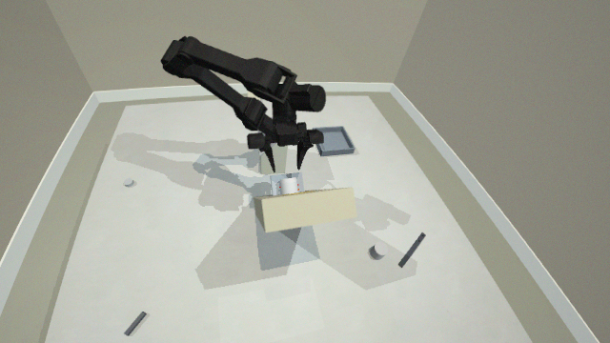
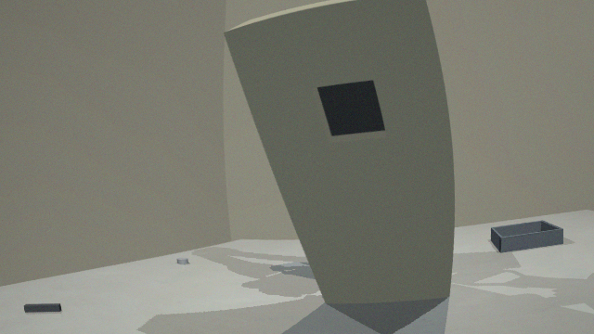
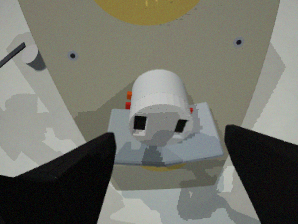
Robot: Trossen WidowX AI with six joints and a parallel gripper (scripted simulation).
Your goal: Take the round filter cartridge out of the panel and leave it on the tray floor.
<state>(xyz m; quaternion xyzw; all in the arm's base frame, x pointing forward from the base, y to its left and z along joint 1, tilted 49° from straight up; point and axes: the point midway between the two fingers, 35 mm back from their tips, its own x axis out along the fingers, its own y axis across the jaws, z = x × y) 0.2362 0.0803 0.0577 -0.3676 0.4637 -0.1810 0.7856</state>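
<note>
The round filter cartridge lies 3 cm below my gripper tip, 2 cm ahead of it and 1 cm to the left of it. The rest, counted from my gripper tip: tray 34 cm behind, 27 cm to the left, 22 cm below; then service panel 6 cm ahead, 5 cm below, 1 cm to the left.
</note>
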